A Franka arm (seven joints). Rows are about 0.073 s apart.
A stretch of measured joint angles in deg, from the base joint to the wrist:
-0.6 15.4 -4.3 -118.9 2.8 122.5 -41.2
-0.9 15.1 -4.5 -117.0 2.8 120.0 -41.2
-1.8 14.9 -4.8 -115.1 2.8 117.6 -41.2
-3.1 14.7 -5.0 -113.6 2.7 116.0 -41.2
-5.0 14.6 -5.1 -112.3 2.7 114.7 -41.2
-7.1 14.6 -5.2 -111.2 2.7 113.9 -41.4
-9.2 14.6 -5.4 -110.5 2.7 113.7 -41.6
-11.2 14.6 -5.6 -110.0 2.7 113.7 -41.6
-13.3 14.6 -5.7 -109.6 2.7 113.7 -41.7
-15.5 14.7 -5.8 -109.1 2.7 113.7 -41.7
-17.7 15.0 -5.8 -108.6 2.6 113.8 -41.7
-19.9 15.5 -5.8 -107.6 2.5 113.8 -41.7
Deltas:
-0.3 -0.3 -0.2 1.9 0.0 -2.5 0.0
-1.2 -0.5 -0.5 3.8 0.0 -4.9 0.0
-2.5 -0.7 -0.7 5.3 -0.1 -6.5 0.0
-4.4 -0.8 -0.8 6.6 -0.1 -7.8 0.0
-6.5 -0.8 -0.9 7.7 -0.1 -8.6 -0.2
-8.6 -0.8 -1.1 8.4 -0.1 -8.8 -0.4
-10.6 -0.8 -1.3 8.9 -0.1 -8.8 -0.4
-12.7 -0.8 -1.4 9.3 -0.1 -8.8 -0.5
-14.9 -0.7 -1.5 9.8 -0.1 -8.8 -0.5
-17.1 -0.4 -1.5 10.3 -0.2 -8.7 -0.5
-19.3 0.1 -1.5 11.3 -0.3 -8.7 -0.5

